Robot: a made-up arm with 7 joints.
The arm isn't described. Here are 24 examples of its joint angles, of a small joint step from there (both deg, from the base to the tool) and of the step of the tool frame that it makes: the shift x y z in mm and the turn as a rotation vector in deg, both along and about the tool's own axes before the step.
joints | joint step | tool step
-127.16 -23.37 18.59 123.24 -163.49 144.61 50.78 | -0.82 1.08 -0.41 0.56 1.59 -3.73 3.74 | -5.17 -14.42 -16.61 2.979 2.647 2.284
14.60 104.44 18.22 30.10 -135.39 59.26 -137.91 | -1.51 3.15 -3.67 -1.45 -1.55 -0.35 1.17 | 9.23 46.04 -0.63 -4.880 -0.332 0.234
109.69 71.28 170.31 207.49 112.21 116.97 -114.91 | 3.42 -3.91 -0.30 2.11 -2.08 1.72 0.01 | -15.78 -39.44 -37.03 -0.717 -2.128 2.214
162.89 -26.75 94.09 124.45 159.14 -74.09 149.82 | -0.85 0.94 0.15 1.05 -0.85 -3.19 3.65 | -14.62 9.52 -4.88 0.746 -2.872 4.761
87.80 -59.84 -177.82 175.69 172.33 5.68 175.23 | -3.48 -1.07 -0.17 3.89 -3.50 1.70 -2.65 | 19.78 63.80 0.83 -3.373 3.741 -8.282
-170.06 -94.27 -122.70 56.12 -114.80 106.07 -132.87 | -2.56 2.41 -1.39 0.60 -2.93 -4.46 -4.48 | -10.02 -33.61 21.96 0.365 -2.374 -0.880
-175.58 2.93 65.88 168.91 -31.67 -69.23 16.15 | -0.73 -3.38 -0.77 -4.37 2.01 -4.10 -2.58 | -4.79 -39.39 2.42 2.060 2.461 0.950
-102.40 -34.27 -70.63 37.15 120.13 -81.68 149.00 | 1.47 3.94 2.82 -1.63 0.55 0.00 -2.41 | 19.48 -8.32 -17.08 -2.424 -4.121 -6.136
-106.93 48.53 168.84 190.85 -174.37 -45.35 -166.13 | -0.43 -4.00 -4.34 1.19 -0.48 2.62 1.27 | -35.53 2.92 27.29 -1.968 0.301 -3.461
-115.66 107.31 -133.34 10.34 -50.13 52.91 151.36 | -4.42 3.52 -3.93 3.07 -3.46 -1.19 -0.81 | 33.17 -39.63 0.35 3.654 4.065 2.369
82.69 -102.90 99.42 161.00 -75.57 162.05 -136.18 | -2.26 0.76 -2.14 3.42 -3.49 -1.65 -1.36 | -21.67 2.10 5.90 -0.343 -0.319 3.664
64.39 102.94 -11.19 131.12 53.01 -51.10 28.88 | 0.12 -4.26 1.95 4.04 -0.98 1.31 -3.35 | 26.04 -88.76 10.04 4.834 0.825 2.669
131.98 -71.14 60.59 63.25 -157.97 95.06 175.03 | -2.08 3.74 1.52 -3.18 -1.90 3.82 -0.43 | -34.05 16.33 -54.44 0.562 -3.023 -1.118
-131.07 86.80 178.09 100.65 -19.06 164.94 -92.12 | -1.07 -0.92 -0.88 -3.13 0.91 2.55 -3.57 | 9.45 16.51 10.15 6.617 -0.169 -3.377
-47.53 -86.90 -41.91 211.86 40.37 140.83 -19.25 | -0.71 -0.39 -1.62 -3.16 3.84 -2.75 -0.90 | 20.45 0.75 5.80 2.055 1.022 -2.290
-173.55 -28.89 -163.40 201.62 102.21 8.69 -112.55 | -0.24 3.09 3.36 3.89 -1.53 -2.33 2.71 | 80.78 23.88 -8.58 -3.850 5.992 3.502
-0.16 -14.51 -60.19 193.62 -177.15 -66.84 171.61 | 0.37 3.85 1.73 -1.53 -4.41 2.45 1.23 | -14.59 -32.08 34.43 -0.229 -1.186 -1.891
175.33 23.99 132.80 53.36 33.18 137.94 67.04 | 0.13 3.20 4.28 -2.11 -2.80 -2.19 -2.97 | -6.78 -9.99 24.36 -2.574 4.959 -3.179
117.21 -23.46 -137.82 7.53 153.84 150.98 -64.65 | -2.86 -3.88 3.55 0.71 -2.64 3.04 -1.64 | -12.79 3.74 4.84 4.127 0.274 2.882
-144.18 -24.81 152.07 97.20 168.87 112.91 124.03 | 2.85 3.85 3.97 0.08 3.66 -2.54 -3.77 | 35.54 -2.04 61.69 -5.780 -4.530 -0.353
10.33 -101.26 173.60 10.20 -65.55 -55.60 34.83 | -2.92 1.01 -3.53 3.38 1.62 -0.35 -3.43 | 41.82 26.07 -12.58 -2.543 6.589 -2.683
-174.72 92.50 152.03 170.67 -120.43 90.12 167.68 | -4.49 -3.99 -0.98 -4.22 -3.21 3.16 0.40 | -13.66 -6.44 -106.48 6.162 -3.288 -1.232
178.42 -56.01 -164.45 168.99 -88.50 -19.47 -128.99 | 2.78 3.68 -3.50 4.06 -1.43 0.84 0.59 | -90.21 -4.86 -5.96 1.844 -5.497 -5.263
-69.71 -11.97 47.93 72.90 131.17 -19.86 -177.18 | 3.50 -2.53 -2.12 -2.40 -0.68 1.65 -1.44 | 12.28 -9.37 -12.43 -0.109 2.216 -3.825
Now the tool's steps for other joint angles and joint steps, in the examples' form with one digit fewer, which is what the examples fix.
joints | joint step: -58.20 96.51 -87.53 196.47 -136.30 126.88 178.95 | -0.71 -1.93 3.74 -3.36 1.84 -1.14 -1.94
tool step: -7.0 66.6 -7.4 -1.13 -1.94 -8.78
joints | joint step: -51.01 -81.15 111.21 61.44 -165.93 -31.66 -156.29 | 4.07 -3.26 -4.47 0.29 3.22 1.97 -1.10
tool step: 29.6 4.6 -19.5 -0.49 7.18 2.28
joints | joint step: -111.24 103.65 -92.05 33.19 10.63 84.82 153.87 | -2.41 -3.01 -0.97 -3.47 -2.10 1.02 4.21
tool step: 6.7 -4.3 52.1 -2.88 6.67 2.98
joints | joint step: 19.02 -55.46 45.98 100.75 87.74 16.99 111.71 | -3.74 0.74 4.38 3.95 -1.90 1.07 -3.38
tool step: 3.8 39.1 27.9 -3.43 0.84 -6.50
